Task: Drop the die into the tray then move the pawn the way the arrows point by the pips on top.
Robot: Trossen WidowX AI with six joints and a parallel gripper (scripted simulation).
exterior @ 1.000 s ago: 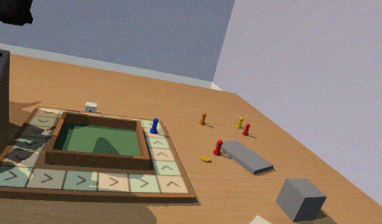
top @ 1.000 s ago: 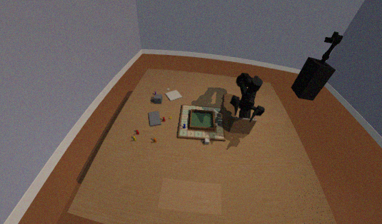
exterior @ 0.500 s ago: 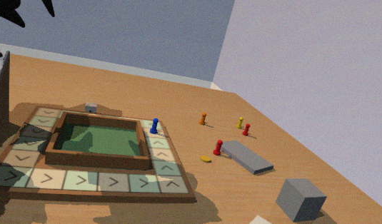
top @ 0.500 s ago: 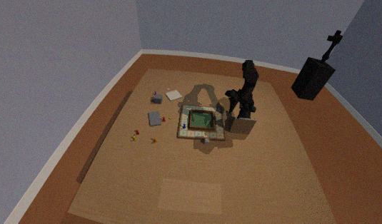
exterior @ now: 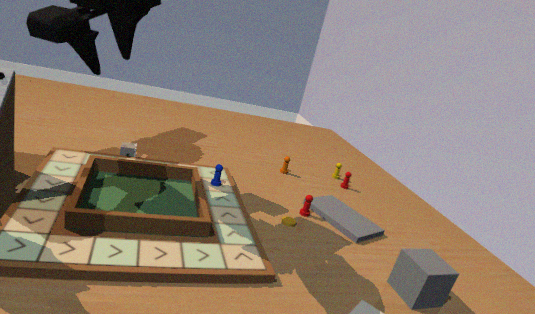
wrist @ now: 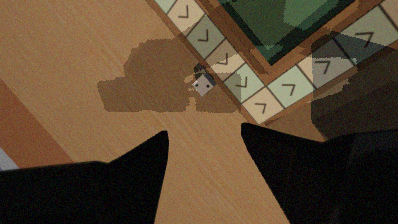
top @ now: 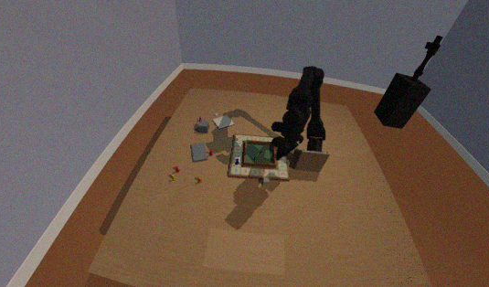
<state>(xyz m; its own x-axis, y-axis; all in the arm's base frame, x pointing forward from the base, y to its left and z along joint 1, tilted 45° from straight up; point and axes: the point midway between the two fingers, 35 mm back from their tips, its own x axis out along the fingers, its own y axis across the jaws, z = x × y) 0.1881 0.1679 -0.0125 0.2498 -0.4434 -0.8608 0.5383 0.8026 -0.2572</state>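
The white die is 40 mm ahead of my gripper tip, 20 mm to the left of it and 140 mm below it. Also, from my gripper tip: orange pawn (330 mm ahead, 60 mm to the left, 140 mm below); then blue pawn (180 mm ahead, 60 mm to the right, 130 mm below); then green dice tray (70 mm ahead, 130 mm to the right, 150 mm below).
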